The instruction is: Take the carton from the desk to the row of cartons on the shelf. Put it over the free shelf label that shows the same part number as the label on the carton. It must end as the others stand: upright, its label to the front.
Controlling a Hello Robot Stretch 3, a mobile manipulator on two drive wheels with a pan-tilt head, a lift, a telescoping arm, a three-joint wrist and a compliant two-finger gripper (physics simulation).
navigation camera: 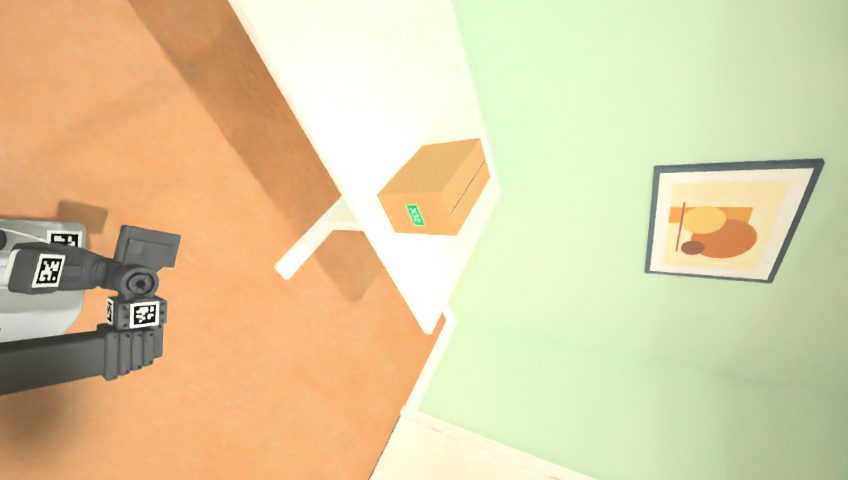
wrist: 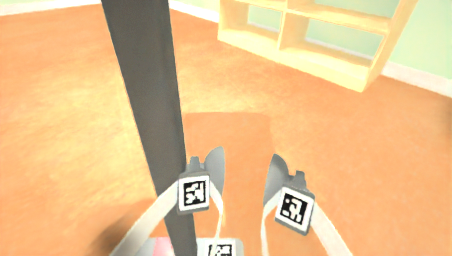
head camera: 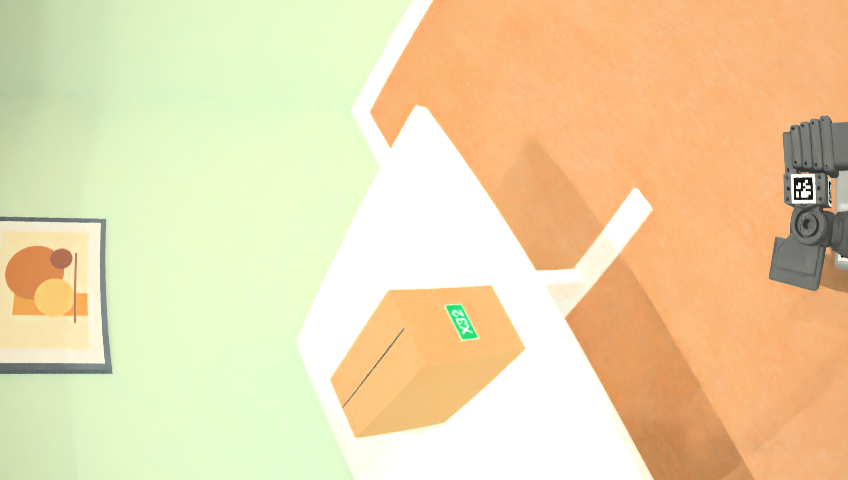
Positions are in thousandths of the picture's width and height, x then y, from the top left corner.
Labels:
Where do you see my gripper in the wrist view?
543, 658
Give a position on a white desk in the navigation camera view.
435, 189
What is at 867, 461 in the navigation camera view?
A framed picture.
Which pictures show the brown carton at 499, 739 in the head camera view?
The navigation camera view and the head camera view only.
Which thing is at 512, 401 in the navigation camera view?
A brown carton.

